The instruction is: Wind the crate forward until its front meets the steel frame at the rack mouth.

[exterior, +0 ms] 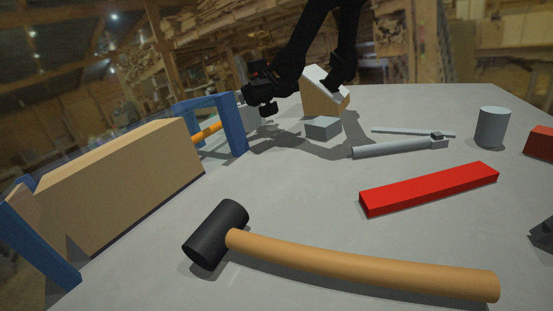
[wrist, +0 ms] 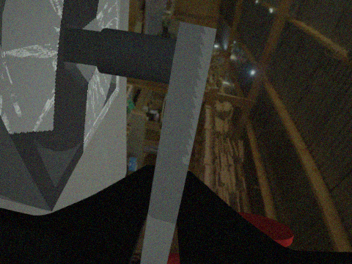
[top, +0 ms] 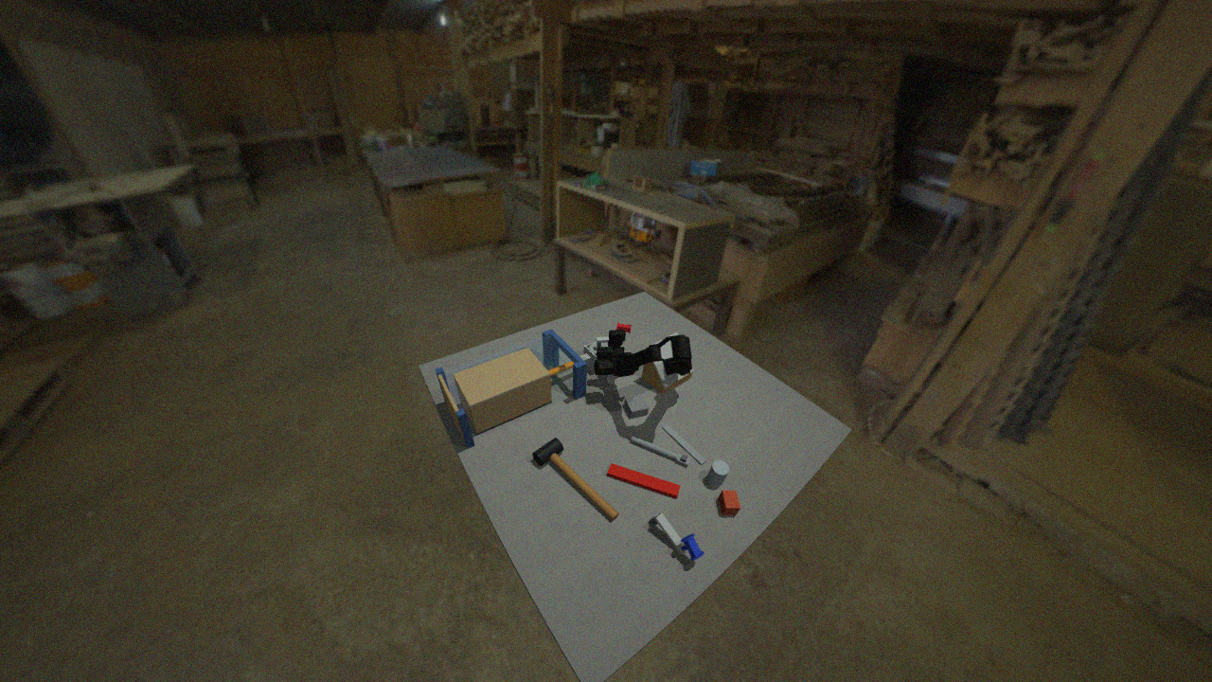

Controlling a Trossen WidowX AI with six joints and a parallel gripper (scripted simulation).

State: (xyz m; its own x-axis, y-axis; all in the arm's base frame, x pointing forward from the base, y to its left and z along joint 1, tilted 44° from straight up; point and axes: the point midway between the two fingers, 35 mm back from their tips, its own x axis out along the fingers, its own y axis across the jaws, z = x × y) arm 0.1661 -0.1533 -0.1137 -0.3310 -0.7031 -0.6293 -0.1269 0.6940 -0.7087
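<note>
The winch is 4 cm ahead of my gripper tip, 2 cm to the right of it and 10 cm below it. Round my gripper tip: grey block (6 cm ahead, 29 cm to the left, 11 cm below); winch handle with red knob (1 cm behind, 1 cm to the left, 1 cm above); flat grey strip (1 cm ahead, 51 cm to the left, 13 cm below).
</note>
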